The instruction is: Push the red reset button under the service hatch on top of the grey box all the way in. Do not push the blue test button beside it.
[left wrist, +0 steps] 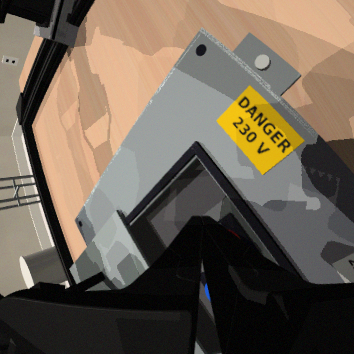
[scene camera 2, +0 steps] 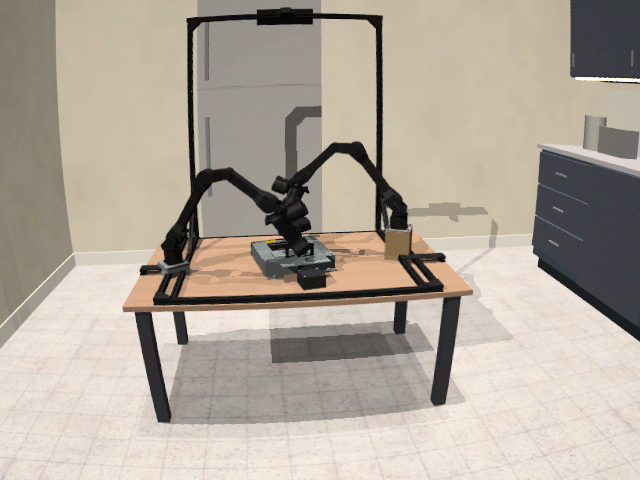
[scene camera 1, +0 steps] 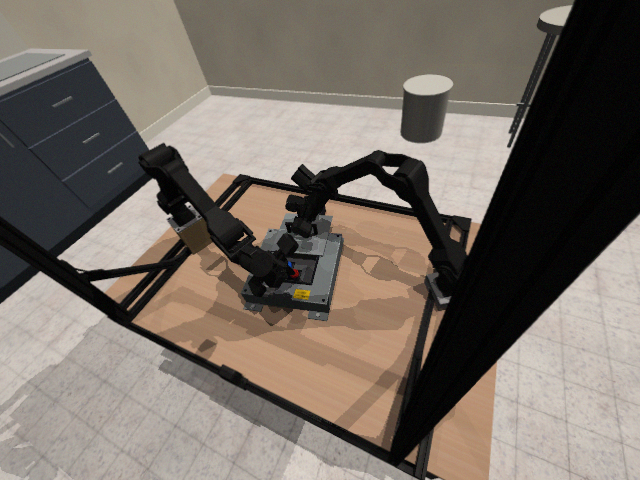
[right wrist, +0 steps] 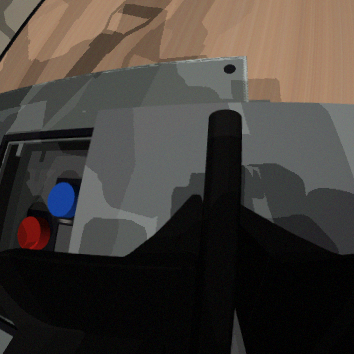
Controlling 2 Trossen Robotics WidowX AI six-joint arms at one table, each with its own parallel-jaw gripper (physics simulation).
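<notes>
The grey box [scene camera 1: 328,271] [scene camera 2: 268,263] [left wrist: 165,110] [right wrist: 200,80] stands mid-table. Its hatch [scene camera 1: 316,246] [right wrist: 115,150] is slid partly aside, uncovering a recess. The red button [scene camera 1: 294,273] [left wrist: 233,234] [right wrist: 31,233] and blue button [scene camera 1: 289,264] [left wrist: 208,291] [right wrist: 62,199] lie inside. The red one stands out in the right wrist view. My left gripper [left wrist: 199,223] is shut and empty, its tips over the recess close beside the buttons, covering most of the red one; contact cannot be told. My right gripper [scene camera 1: 301,227] [right wrist: 206,203] is shut on the hatch's upright black handle [right wrist: 225,145].
A yellow danger label [scene camera 1: 301,294] [left wrist: 260,130] is on the box top. A small black box [scene camera 2: 311,279] stands near the table edge in scene camera 2. Black frame rails [scene camera 2: 232,298] edge the table. The two arms come close together above the grey box.
</notes>
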